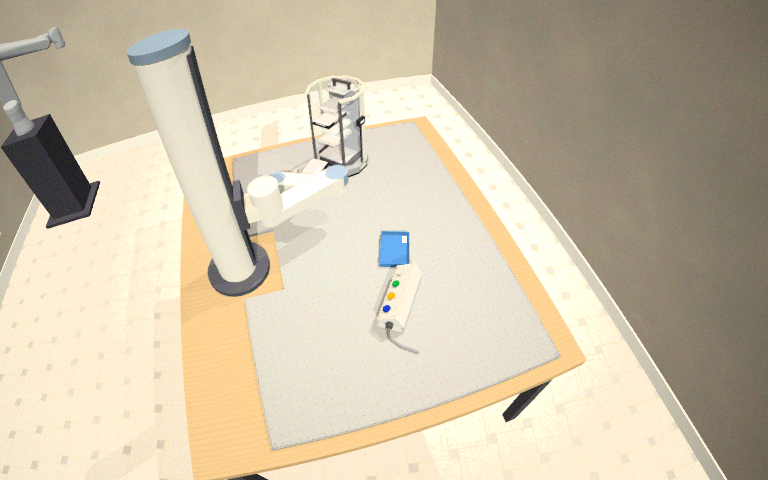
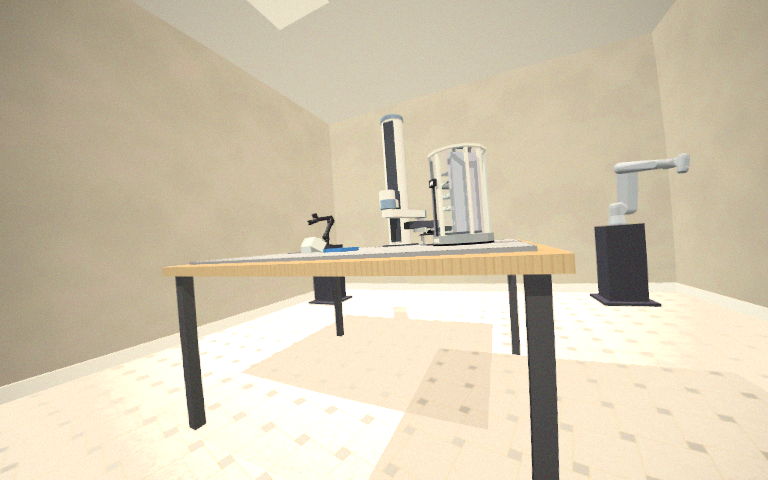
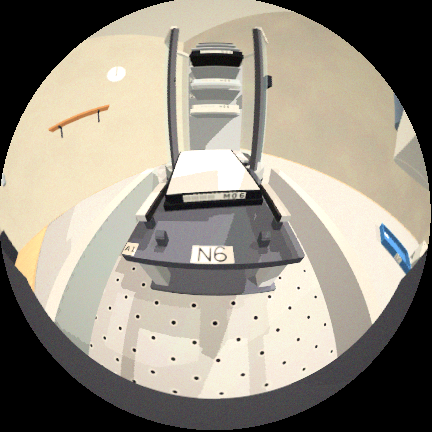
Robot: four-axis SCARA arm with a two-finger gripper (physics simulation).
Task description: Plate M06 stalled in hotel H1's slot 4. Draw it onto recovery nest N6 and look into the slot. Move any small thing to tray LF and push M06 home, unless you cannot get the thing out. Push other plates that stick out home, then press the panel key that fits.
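Where they show: gripper, between the fingertips: (image 3: 213, 175); arm's base, origin of its link: (image 1: 239, 269).
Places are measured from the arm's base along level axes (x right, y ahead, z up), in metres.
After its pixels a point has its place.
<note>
Plate M06 (image 3: 209, 173) @[x -0.341, y 0.353, z 0.091 m] (image 1: 313, 167) @[x -0.372, y 0.378, z 0.094 m], white-topped with a dark labelled front edge, lies partly on grey recovery nest N6 (image 3: 181, 238) @[x -0.309, y 0.292, z 0.073 m], with its rear still at the foot of hotel H1 (image 3: 173, 100) @[x -0.480, y 0.407, z 0.194 m] (image 1: 312, 129) @[x -0.480, y 0.406, z 0.217 m] (image 2: 434, 205) @[x -0.386, y 0.598, z 0.181 m]. My gripper (image 3: 213, 175) @[x -0.325, y 0.341, z 0.096 m] (image 1: 336, 173) is shut on M06, with a dark finger along each long side. The slot behind the plate is hidden. Higher slots hold two white plates (image 3: 215, 83) @[x -0.419, y 0.452, z 0.221 m] (image 3: 214, 109) @[x -0.420, y 0.451, z 0.169 m] and a dark one (image 3: 215, 58) @[x -0.413, y 0.445, z 0.274 m]. Blue tray LF (image 1: 394, 248) @[x 0.092, y 0.583, z 0.015 m] (image 3: 393, 245) @[x 0.101, y 0.599, z 0.015 m] lies mid-table. The key panel (image 1: 396, 295) @[x 0.330, y 0.501, z 0.085 m] beside it has green, yellow and blue keys.
The arm's white column (image 1: 187, 157) @[x 0.075, y -0.002, z 0.585 m] (image 2: 393, 181) @[x -0.011, y 0.077, z 0.440 m] stands at the table's left edge. The panel's cable (image 1: 403, 345) @[x 0.475, y 0.483, z 0.013 m] trails toward the front. A small black arm (image 2: 325, 229) and a dark pedestal (image 2: 608, 262) stand off the table.
</note>
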